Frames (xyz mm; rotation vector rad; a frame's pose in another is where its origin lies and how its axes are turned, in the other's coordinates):
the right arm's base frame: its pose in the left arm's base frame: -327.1 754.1 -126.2 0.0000 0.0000 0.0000
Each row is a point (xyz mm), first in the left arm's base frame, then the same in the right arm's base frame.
Working: the left arm's base frame: its pose in the right arm's base frame: 327.1 -754.1 126.2 0.0000 0.0000 0.0000

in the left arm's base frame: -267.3 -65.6 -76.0
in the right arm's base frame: 59.8 -819.7 50.2
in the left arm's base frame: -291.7 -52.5 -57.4
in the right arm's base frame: 35.4 -806.6 68.8
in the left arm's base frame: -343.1 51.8 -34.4
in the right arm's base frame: -16.0 -702.3 91.8
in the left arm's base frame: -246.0 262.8 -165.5
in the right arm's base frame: 81.1 -491.3 -39.3
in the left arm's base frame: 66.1 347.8 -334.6
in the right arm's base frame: 393.2 -406.3 -208.4
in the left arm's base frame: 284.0 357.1 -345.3
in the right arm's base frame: 611.1 -397.0 -219.1
